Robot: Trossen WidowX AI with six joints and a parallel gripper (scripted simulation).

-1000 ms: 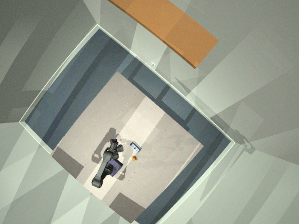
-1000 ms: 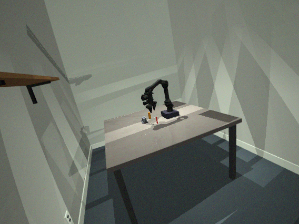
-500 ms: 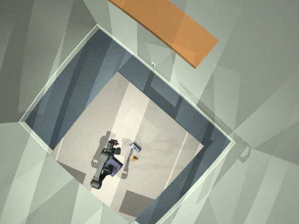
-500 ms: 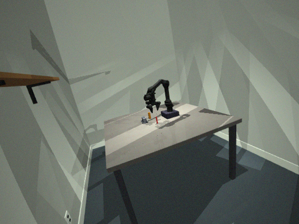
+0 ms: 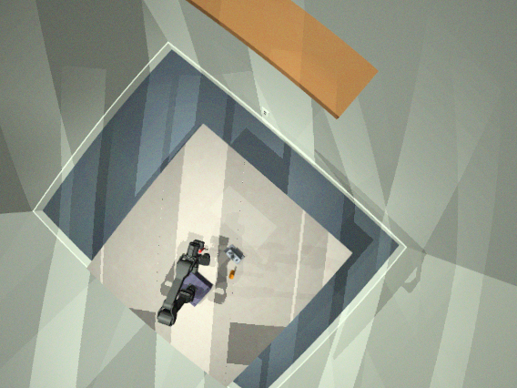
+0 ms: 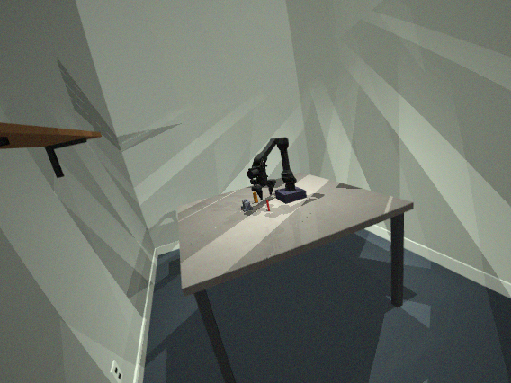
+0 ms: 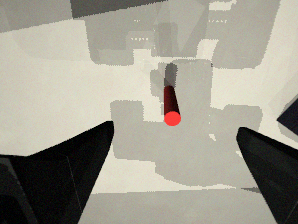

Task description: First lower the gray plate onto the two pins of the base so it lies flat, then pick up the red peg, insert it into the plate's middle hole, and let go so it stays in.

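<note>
Now: gripper tip 60 mm above the red peg. Also, from my gripper tip: gray plate (80 mm ahead, 190 mm to the right, 50 mm below); orange object (20 mm behind, 240 mm to the right, 60 mm below).
</note>
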